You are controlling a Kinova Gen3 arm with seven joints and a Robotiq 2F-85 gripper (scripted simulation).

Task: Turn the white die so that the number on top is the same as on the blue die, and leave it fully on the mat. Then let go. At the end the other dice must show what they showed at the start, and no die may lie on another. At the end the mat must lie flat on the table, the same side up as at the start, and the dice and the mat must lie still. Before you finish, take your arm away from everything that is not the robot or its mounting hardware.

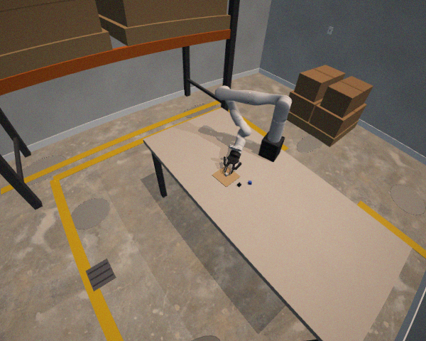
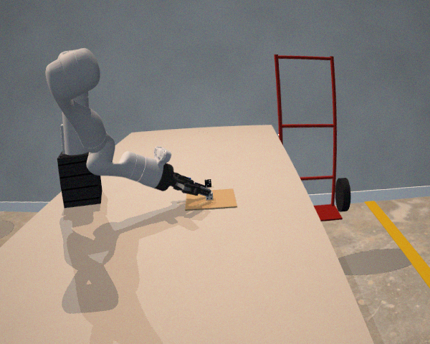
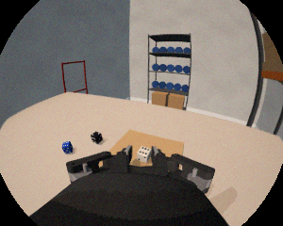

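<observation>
Right now my hand is 2 cm short of the white die, 1 cm to the right of it and 2 cm above it. Also, from my hand: tan mat 2 cm ahead, 1 cm to the left, 3 cm below; blue die 8 cm behind, 15 cm to the left, 2 cm below; black die 12 cm to the left, 2 cm below.
</observation>
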